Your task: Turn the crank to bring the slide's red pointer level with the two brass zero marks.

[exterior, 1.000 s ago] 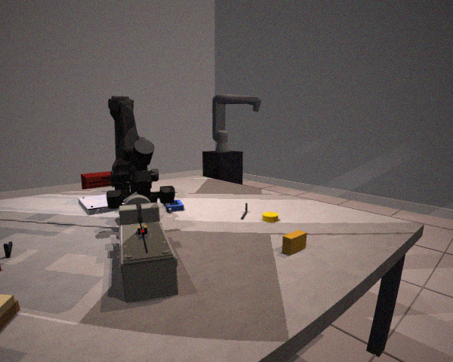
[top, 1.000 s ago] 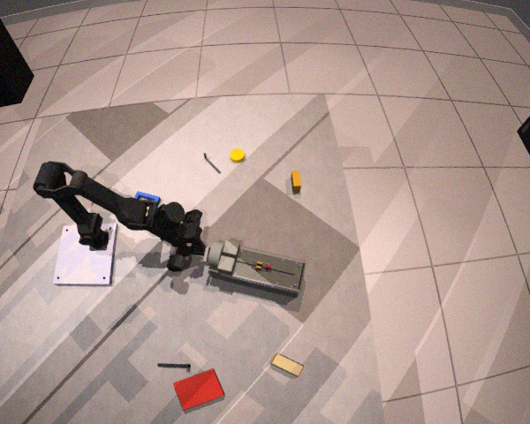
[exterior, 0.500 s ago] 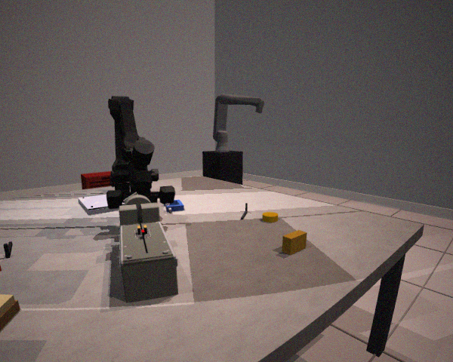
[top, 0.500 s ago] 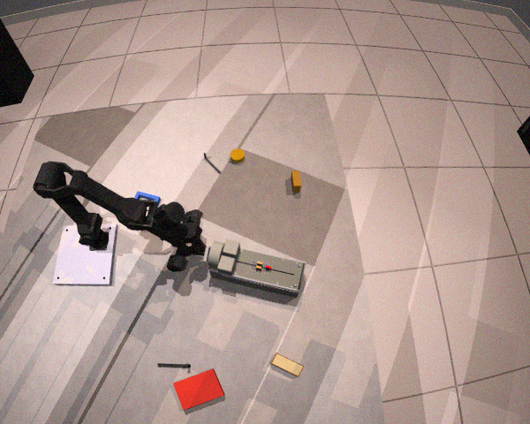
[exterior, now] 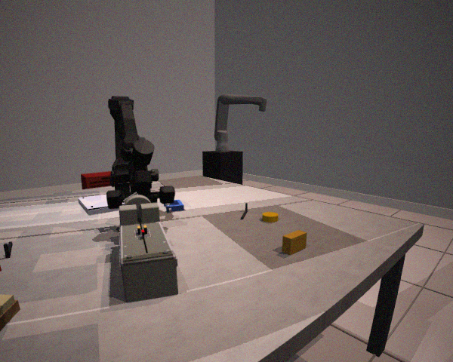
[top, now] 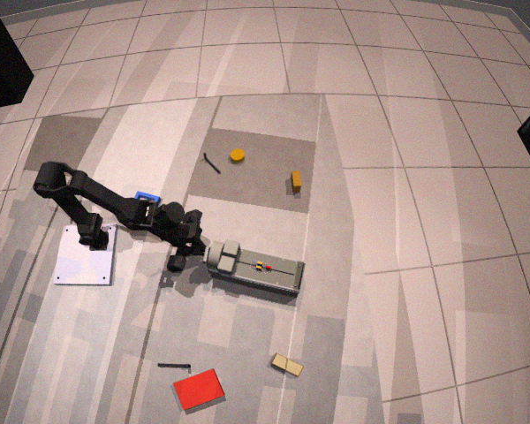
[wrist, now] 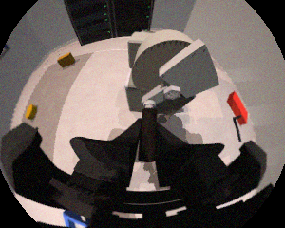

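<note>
Now: the dark crank handle 20 mm behind my gripper tip, 20 mm above it and 10 mm to the left of it. The rest, counted from my gripper tip: blue block: 210 mm behind, 200 mm to the left, 30 mm below; then bent black rod: 360 mm to the left, 30 mm below; then red pointer: 180 mm ahead, 70 mm to the right, 40 mm above.
</note>
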